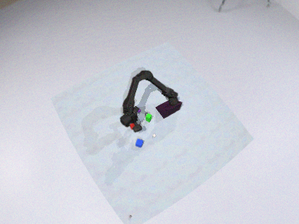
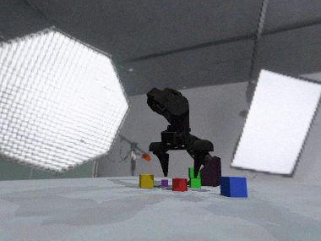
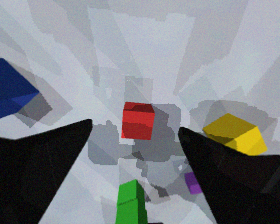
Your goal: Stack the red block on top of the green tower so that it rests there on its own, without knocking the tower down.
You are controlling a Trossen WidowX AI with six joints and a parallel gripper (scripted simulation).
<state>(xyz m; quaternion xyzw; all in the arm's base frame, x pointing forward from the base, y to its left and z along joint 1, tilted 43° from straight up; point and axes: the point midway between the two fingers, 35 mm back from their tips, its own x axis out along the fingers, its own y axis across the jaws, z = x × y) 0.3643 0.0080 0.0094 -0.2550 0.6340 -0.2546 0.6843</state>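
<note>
Right now my gripper tip is 20 mm above the red block. From my gripper tip the other things lie so: blue block: 20 mm ahead, 150 mm to the left, 10 mm below; then yellow block: 20 mm behind, 120 mm to the right, 20 mm below; then small purple block: 110 mm behind, 100 mm to the right, 30 mm below.
</note>
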